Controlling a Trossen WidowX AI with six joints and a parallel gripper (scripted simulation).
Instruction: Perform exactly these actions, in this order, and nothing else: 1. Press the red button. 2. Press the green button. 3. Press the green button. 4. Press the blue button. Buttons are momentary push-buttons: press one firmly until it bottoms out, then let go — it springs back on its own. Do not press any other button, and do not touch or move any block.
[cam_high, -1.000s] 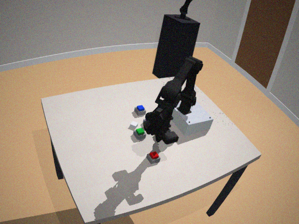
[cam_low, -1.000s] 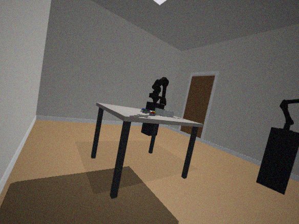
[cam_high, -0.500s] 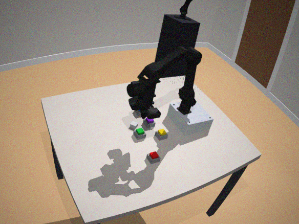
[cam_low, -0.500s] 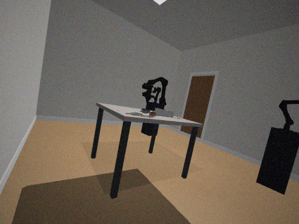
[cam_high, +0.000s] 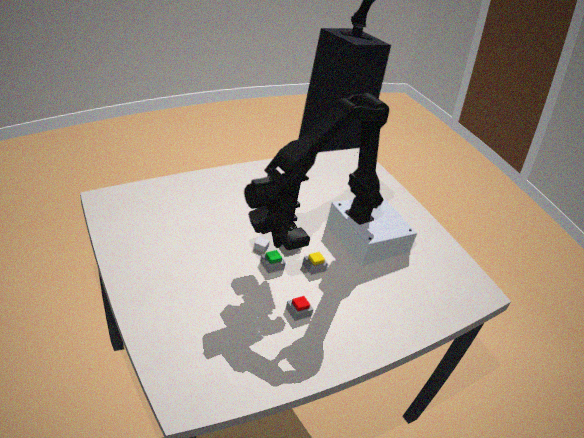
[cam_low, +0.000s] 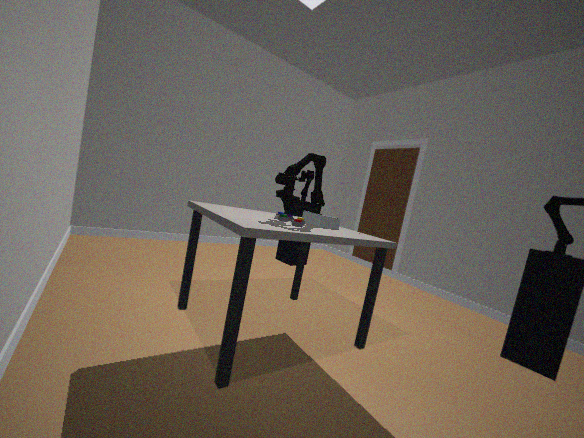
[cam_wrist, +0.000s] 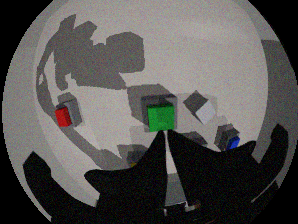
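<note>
Now: the green button 30 mm below my gripper tip. The rest, counted from my gripper tip: red button (170 mm to the left, 40 mm ahead, 30 mm below); then purple button (100 mm behind, 50 mm to the right, 30 mm below); then small white block (80 mm to the right, 60 mm below, 20 mm behind).
</note>
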